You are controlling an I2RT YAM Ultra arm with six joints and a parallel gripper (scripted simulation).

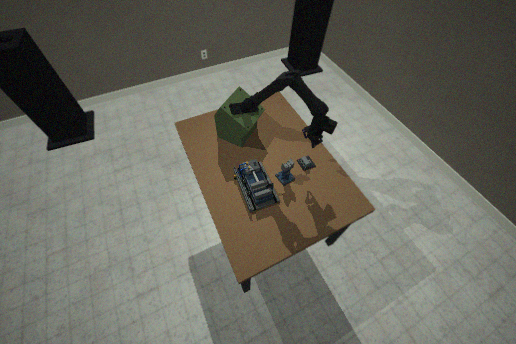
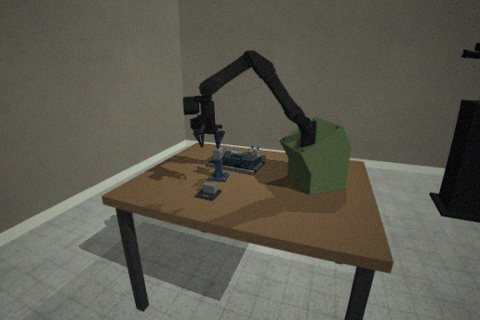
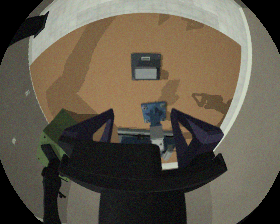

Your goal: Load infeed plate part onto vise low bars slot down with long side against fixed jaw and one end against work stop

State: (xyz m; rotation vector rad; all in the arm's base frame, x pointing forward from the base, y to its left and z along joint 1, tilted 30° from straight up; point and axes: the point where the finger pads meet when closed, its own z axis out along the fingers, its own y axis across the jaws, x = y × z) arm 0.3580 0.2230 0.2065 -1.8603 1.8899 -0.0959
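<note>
The part is 200 mm below my hand and 10 mm ahead of it. From my hand the other things lie so: vise: 350 mm to the right, 190 mm below, 40 mm ahead; infeed plate: 220 mm below, 20 mm to the left, 10 mm ahead.
</note>
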